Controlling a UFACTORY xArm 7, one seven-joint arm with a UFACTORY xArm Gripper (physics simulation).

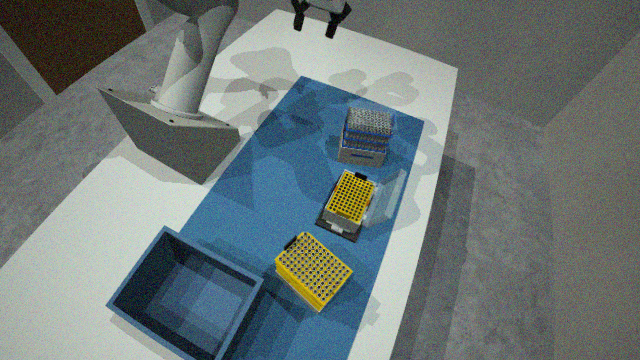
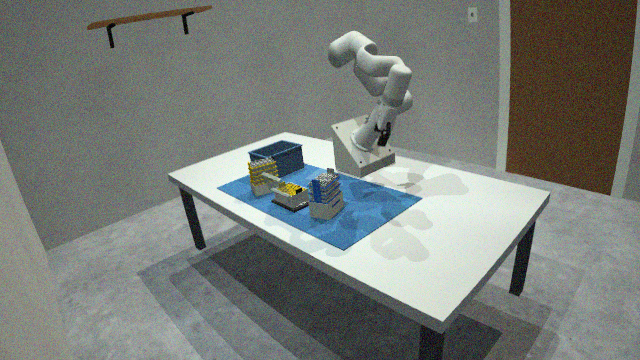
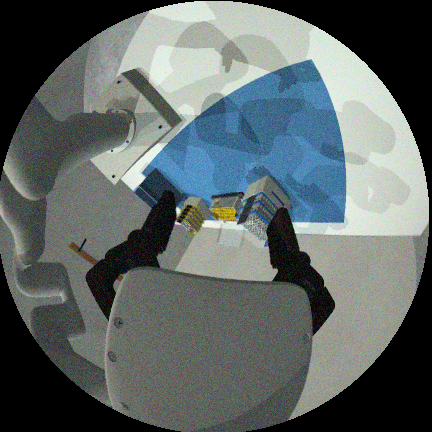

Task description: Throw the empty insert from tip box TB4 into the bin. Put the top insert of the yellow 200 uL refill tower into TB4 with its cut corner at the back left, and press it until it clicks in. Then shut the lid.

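The open tip box [image 1: 343, 221] [image 2: 295, 200], seemingly TB4, stands on a dark base on the mat with a yellow perforated insert [image 1: 351, 196] [image 2: 291, 189] [image 3: 224, 214] in its top. Its clear lid [image 1: 387, 201] [image 3: 231, 236] stands open on the side away from the robot. The yellow refill tower [image 1: 314, 270] [image 2: 262, 179] [image 3: 192, 216] stands turned at an angle between the box and the blue bin [image 1: 212, 254] [image 2: 291, 162] [image 3: 156, 187]. My gripper [image 1: 314, 31] [image 3: 224, 210] is open and empty, high above the table and away from the objects. Cut corners are too small to tell.
A refill tower with blue inserts [image 1: 369, 123] [image 2: 326, 197] [image 3: 260, 206] stands on the other side of the tip box. The blue mat [image 1: 225, 200] [image 2: 370, 220] [image 3: 300, 125] lies on the white table [image 1: 115, 205] [image 2: 475, 240]. The arm's grey base [image 1: 175, 145] stands beside the mat.
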